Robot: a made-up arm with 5 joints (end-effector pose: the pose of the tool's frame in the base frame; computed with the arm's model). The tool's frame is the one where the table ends. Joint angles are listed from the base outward.
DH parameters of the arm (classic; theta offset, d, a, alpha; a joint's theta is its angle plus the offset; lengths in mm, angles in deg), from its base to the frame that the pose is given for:
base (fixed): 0 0 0 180
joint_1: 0 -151.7 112.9 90
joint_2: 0 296.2 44.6 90
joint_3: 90 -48.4 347.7 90
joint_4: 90 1.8 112.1 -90
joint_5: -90 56.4 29.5 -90
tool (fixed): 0 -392.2 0 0
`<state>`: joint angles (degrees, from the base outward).
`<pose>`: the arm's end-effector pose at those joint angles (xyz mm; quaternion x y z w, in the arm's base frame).
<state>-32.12 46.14 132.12 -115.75 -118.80</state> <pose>124.6 -375.0 197.8 -0.5739 -0.0481 0.4007 0.7126</pose>
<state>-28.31 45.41 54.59 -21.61 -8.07</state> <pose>-343.1 255.8 38.9 -0.0905 0.3031 0.6656 0.6760</pose>
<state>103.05 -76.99 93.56 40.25 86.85</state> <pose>645.4 -211.0 -48.1 -0.2882 -0.6040 0.1464 0.7285</pose>
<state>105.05 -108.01 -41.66 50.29 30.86</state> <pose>438.1 -287.4 724.9 -0.3598 -0.9199 -0.1260 0.0916</pose>
